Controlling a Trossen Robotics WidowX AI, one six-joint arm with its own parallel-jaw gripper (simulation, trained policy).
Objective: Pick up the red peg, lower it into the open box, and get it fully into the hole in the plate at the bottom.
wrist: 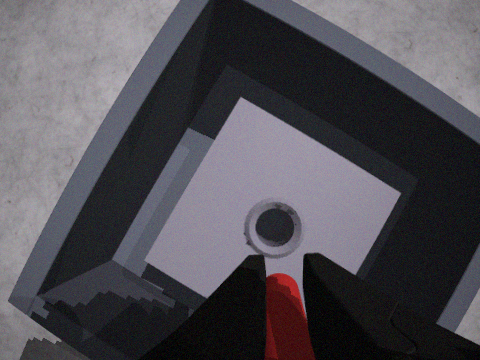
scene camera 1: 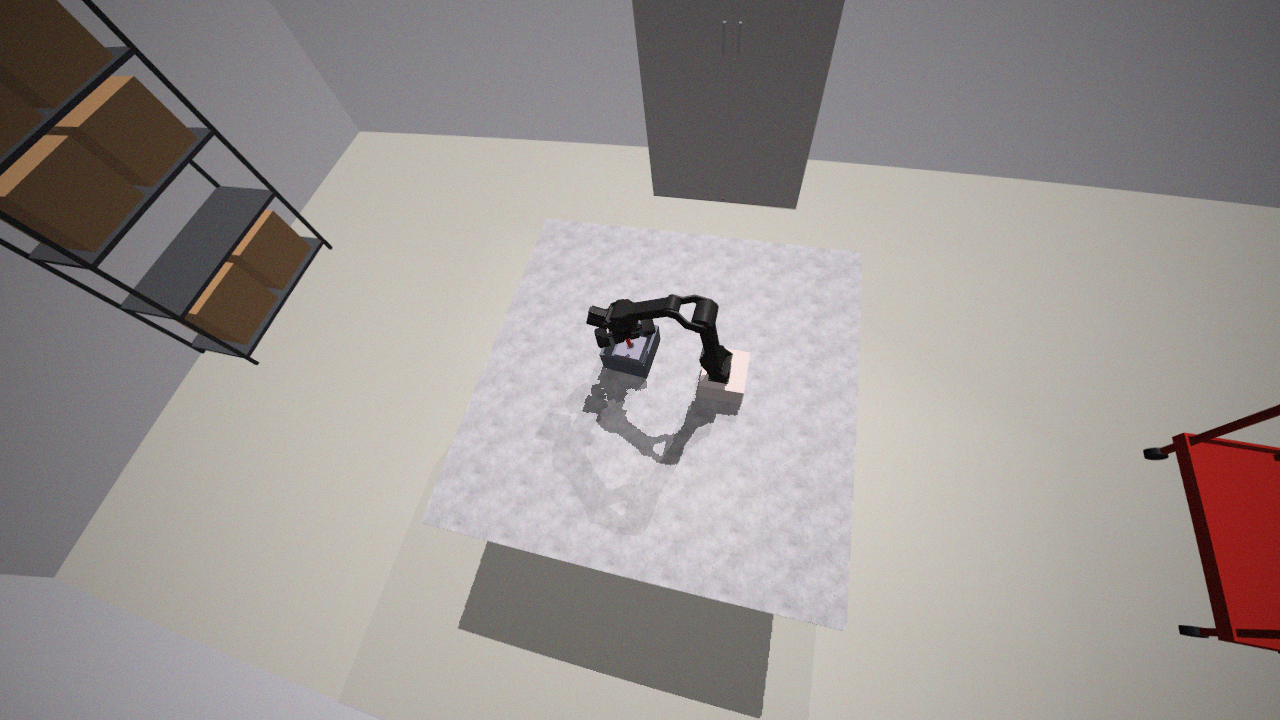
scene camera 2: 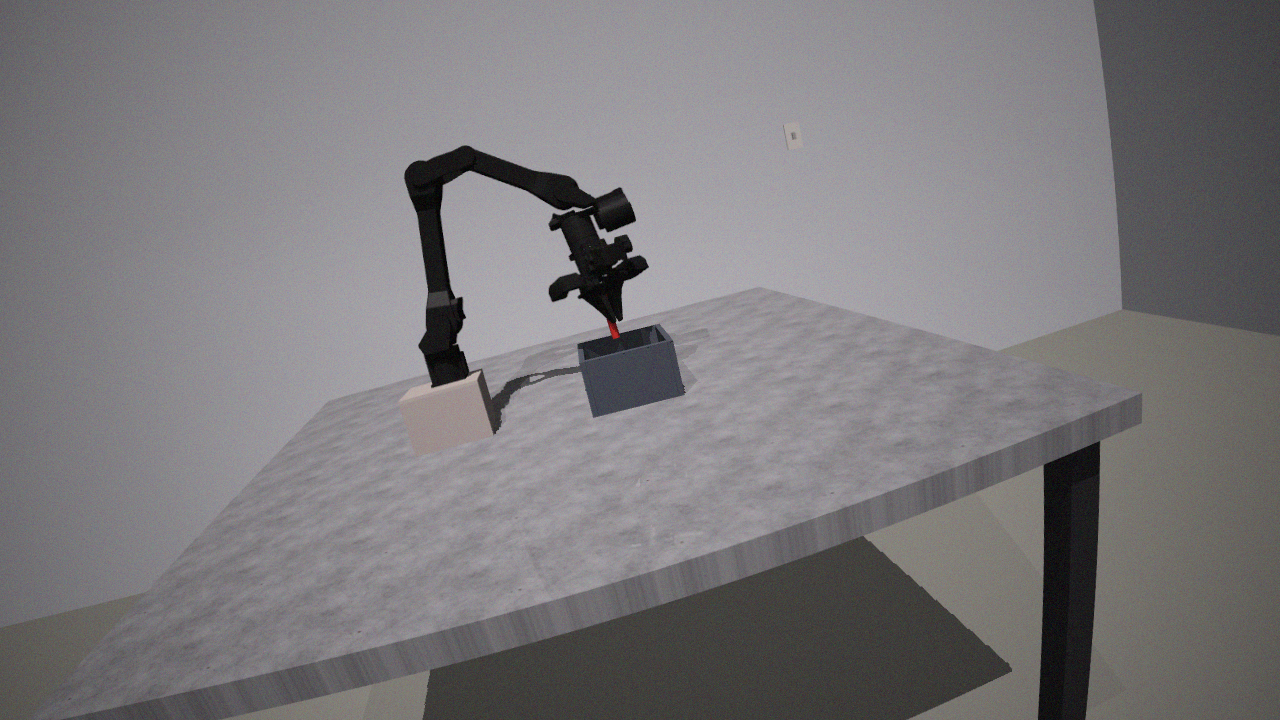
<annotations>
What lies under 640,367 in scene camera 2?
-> A grey box.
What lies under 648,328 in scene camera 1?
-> My gripper.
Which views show my gripper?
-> The wrist view, scene camera 1 and scene camera 2: all of them.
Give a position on a grey box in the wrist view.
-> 86,281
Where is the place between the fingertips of my gripper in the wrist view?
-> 283,269
</annotations>
